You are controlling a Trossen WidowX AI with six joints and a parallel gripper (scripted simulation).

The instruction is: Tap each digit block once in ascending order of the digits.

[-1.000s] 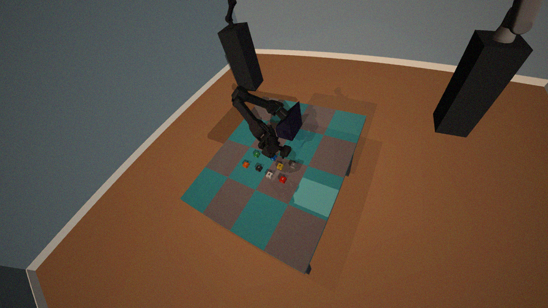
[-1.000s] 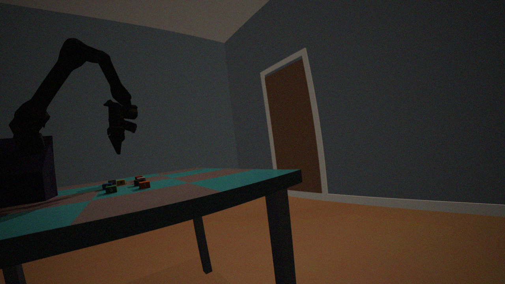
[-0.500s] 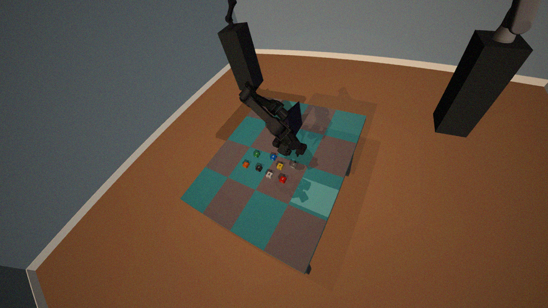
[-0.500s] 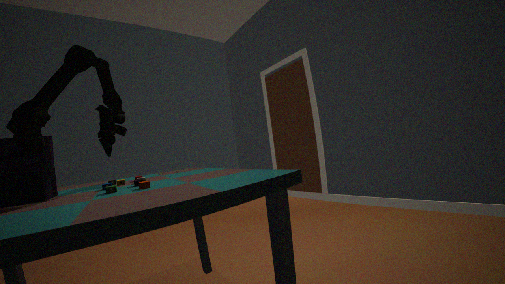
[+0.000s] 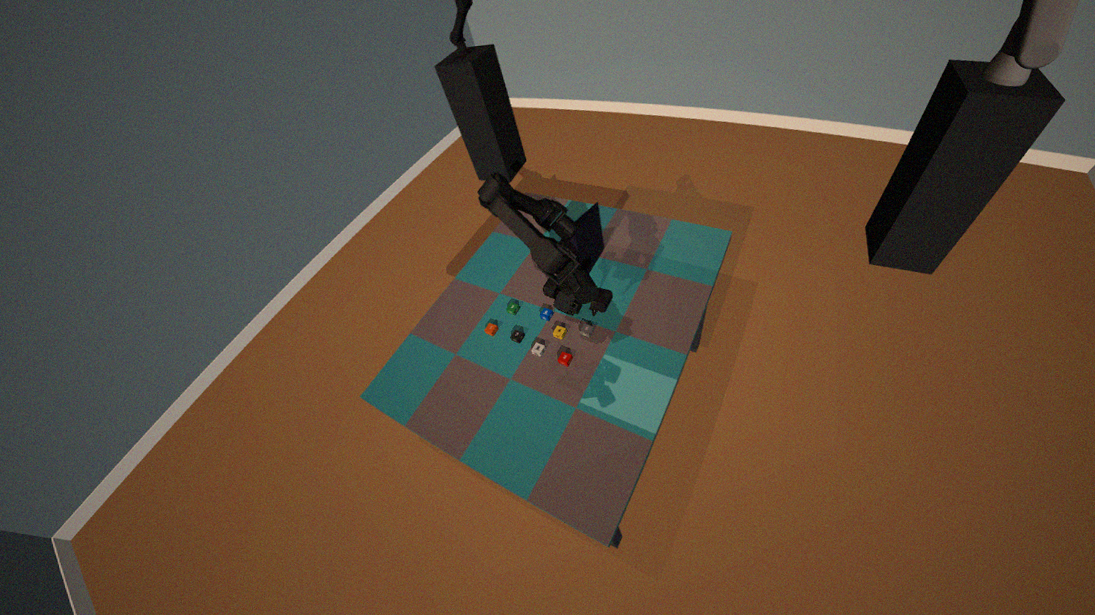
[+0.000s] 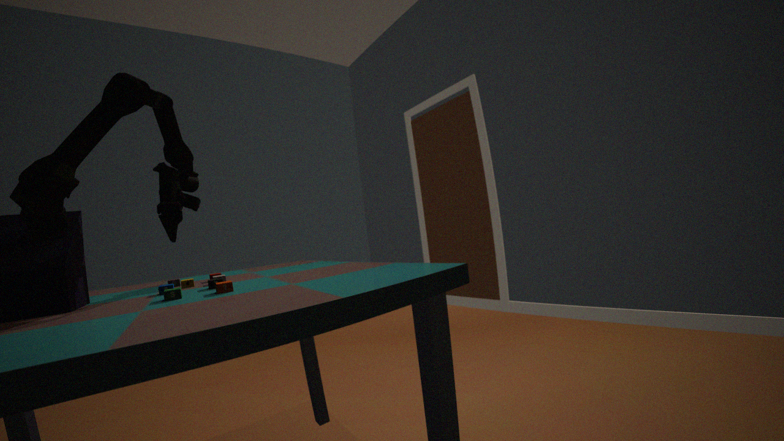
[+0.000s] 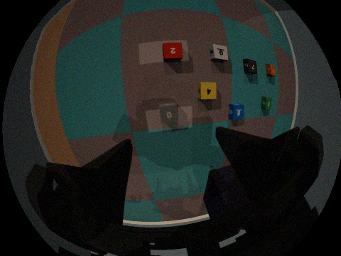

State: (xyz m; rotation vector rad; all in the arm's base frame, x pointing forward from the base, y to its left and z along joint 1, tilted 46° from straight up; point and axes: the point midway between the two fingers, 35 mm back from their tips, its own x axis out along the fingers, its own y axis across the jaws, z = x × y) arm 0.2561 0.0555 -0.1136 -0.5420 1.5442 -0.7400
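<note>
The grey block lies 12 cm below my gripper tip and 1 cm behind it. Round my gripper tip: red block 12 cm below, 10 cm ahead, 3 cm to the right; then white block 12 cm to the right, 12 cm below, 10 cm ahead; then yellow block 12 cm below, 8 cm to the right, 2 cm ahead.
</note>
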